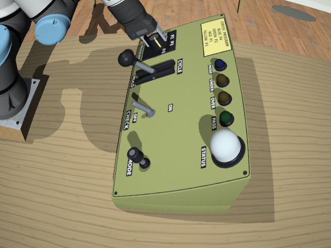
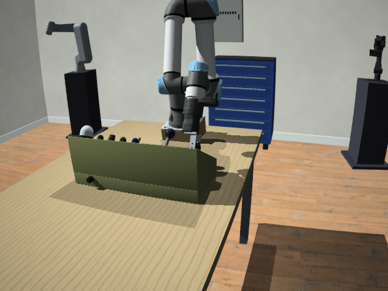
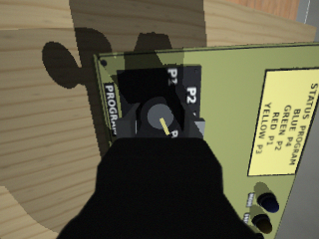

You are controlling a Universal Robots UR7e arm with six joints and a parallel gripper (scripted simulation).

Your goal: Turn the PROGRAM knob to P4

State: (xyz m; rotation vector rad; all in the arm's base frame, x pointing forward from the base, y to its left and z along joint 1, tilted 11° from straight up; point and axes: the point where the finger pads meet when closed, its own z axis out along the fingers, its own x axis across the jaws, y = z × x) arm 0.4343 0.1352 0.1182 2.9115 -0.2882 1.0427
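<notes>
Now: hand 10 mm to the left of the program knob, 10 mm short of it and 10 mm above it. Also, from my hand: olive console (190 mm to the right, 30 mm below, 10 mm ahead); check toggle (240 mm to the right, 40 mm behind, 10 mm below); black ball lever (120 mm to the right, 40 mm behind).
</notes>
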